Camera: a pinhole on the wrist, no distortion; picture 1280 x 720 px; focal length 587.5 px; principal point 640.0 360.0 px. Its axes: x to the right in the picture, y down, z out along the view. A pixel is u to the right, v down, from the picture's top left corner.
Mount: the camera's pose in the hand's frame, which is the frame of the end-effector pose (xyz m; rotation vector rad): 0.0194 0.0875 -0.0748 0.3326 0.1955 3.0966
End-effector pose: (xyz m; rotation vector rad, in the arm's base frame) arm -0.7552 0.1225 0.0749 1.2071 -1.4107 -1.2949
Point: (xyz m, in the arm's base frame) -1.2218 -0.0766 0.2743
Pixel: 485 250
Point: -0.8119 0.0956 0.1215
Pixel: 684 613
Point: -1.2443 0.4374 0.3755
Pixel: 1050 159
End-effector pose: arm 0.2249 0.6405 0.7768 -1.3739 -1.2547 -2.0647
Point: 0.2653 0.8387 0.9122
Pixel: 524 644
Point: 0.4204 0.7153 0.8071
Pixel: 954 385
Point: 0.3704 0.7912 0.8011
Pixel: 860 569
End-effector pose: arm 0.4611 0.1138 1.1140 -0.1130 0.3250 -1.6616
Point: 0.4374 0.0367 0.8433
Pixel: behind the camera
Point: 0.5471 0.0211 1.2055
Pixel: 614 499
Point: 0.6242 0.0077 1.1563
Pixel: 576 224
